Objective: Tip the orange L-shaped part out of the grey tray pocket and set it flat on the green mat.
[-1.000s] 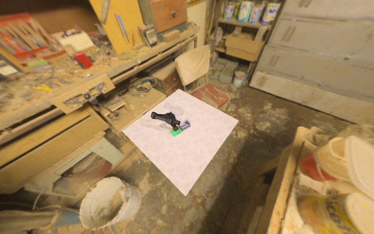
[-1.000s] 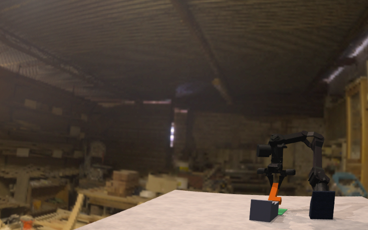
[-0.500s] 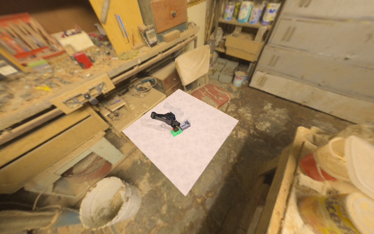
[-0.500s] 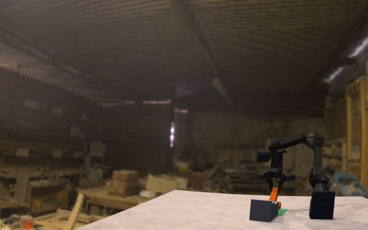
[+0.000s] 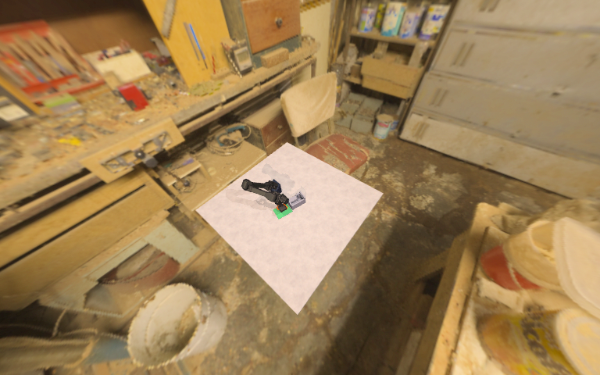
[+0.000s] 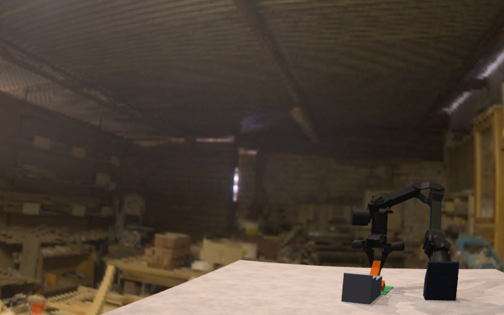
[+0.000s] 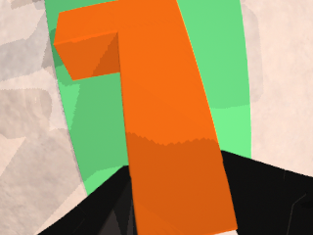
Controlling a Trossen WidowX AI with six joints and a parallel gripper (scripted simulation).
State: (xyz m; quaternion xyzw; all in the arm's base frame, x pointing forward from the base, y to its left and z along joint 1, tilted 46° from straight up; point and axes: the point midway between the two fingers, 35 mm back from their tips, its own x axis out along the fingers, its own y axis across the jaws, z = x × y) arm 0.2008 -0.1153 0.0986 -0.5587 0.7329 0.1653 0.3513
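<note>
Now: the orange L-shaped part 4 cm to the left of my gripper tip and 3 cm below it. The rest, counted from my gripper tip: green mat (1 cm ahead, 2 cm to the left, 8 cm below).
</note>
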